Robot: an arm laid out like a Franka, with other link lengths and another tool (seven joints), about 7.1 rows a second.
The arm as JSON. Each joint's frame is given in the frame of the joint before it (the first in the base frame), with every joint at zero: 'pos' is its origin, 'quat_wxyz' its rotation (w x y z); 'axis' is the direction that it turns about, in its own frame. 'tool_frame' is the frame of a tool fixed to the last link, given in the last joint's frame.
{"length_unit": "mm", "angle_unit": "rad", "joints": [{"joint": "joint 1", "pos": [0.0, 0.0, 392.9], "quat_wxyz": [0.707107, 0.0, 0.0, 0.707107], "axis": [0.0, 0.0, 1.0]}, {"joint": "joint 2", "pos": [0.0, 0.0, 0.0], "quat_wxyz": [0.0, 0.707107, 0.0, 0.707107], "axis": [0.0, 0.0, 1.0]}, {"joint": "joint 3", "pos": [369.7, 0.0, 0.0], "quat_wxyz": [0.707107, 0.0, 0.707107, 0.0], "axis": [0.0, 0.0, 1.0]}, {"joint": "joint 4", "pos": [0.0, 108.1, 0.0], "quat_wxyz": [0.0, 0.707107, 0.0, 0.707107], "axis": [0.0, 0.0, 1.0]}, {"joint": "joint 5", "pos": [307.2, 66.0, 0.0], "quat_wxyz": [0.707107, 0.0, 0.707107, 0.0], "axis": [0.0, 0.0, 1.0]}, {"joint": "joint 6", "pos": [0.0, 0.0, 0.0], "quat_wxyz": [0.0, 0.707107, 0.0, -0.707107], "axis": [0.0, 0.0, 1.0]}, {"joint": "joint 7", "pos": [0.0, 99.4, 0.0], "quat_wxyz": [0.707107, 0.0, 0.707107, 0.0], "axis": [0.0, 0.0, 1.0]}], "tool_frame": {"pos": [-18.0, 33.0, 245.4], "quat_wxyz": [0.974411, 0.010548, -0.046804, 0.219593]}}
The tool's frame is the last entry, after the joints.
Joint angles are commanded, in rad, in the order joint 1, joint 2, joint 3, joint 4, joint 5, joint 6, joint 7. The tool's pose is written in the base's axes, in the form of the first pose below.
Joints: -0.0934, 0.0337, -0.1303, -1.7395, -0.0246, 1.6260, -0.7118
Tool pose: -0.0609 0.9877 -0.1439; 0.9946 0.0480 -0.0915; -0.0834 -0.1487 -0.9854; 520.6 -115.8 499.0
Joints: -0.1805, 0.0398, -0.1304, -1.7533, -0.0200, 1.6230, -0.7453
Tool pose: -0.0074 0.9857 -0.1685; 0.9977 -0.0041 -0.0681; -0.0679 -0.1687 -0.9833; 505.4 -157.2 489.8
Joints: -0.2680, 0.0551, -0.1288, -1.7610, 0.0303, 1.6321, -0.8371
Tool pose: 0.0001 0.9871 -0.1600; 1.0000 -0.0007 -0.0039; -0.0040 -0.1600 -0.9871; 496.8 -186.1 480.1
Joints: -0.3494, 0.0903, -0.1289, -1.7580, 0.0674, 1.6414, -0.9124
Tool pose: 0.0176 0.9873 -0.1580; 0.9988 -0.0101 0.0479; 0.0457 -0.1586 -0.9863; 490.1 -218.0 464.5
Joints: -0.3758, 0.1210, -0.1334, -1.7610, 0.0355, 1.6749, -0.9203
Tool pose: 0.0332 0.9844 -0.1730; 0.9993 -0.0300 0.0209; 0.0154 -0.1736 -0.9847; 488.1 -243.9 448.8
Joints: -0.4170, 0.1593, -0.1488, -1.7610, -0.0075, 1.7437, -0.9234
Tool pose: 0.0722 0.9826 -0.1711; 0.9965 -0.0782 -0.0285; -0.0413 -0.1684 -0.9848; 485.4 -289.5 433.1
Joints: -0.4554, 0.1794, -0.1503, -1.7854, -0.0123, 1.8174, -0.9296
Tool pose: 0.1032 0.9830 -0.1517; 0.9928 -0.1111 -0.0447; -0.0608 -0.1459 -0.9874; 483.2 -316.1 418.7
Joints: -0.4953, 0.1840, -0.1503, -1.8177, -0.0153, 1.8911, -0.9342
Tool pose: 0.1370 0.9826 -0.1254; 0.9873 -0.1457 -0.0634; -0.0805 -0.1151 -0.9901; 477.0 -340.7 410.2
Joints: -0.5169, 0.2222, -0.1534, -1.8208, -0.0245, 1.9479, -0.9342
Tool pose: 0.1551 0.9802 -0.1228; 0.9828 -0.1657 -0.0817; -0.1005 -0.1080 -0.9891; 478.6 -362.0 392.6
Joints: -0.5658, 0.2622, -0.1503, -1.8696, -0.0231, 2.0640, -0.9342
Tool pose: 0.1980 0.9743 -0.1071; 0.9733 -0.2084 -0.0962; -0.1160 -0.0852 -0.9896; 470.9 -391.0 361.5
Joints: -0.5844, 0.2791, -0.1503, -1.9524, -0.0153, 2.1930, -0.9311
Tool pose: 0.2227 0.9713 -0.0839; 0.9667 -0.2311 -0.1096; -0.1258 -0.0567 -0.9904; 464.7 -399.7 332.9
